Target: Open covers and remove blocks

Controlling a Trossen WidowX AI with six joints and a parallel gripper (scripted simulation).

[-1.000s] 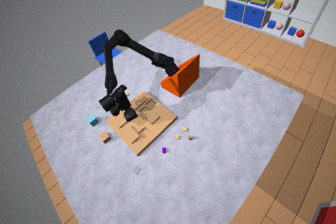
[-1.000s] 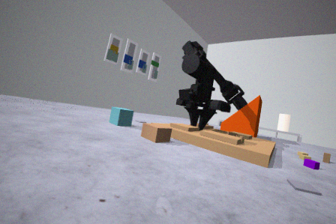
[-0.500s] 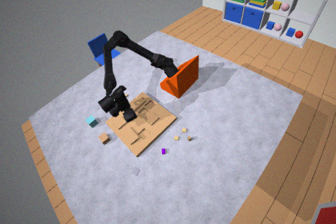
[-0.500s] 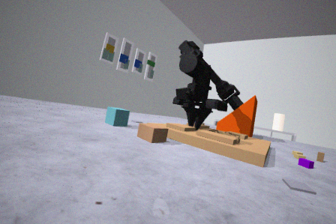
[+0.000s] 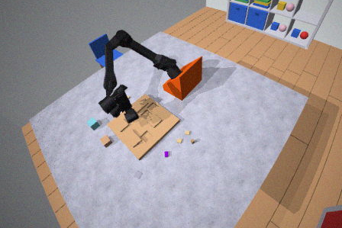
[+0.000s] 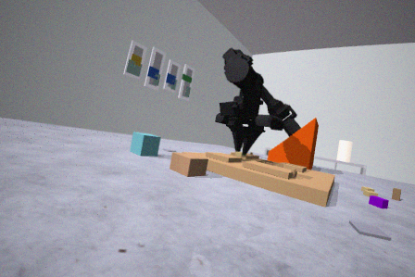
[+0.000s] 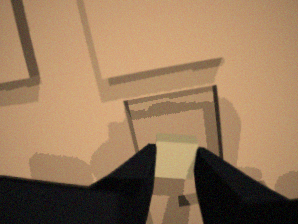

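The tan puzzle board lies 5 cm to the left of my gripper tip, 2 cm below it and 2 cm behind it. Round my gripper tip: cyan block 20 cm ahead, 13 cm to the right, 1 cm below; then small brown block 33 cm to the left, 15 cm behind, 2 cm below; then purple block 29 cm to the left, 3 cm below, 1 cm behind.
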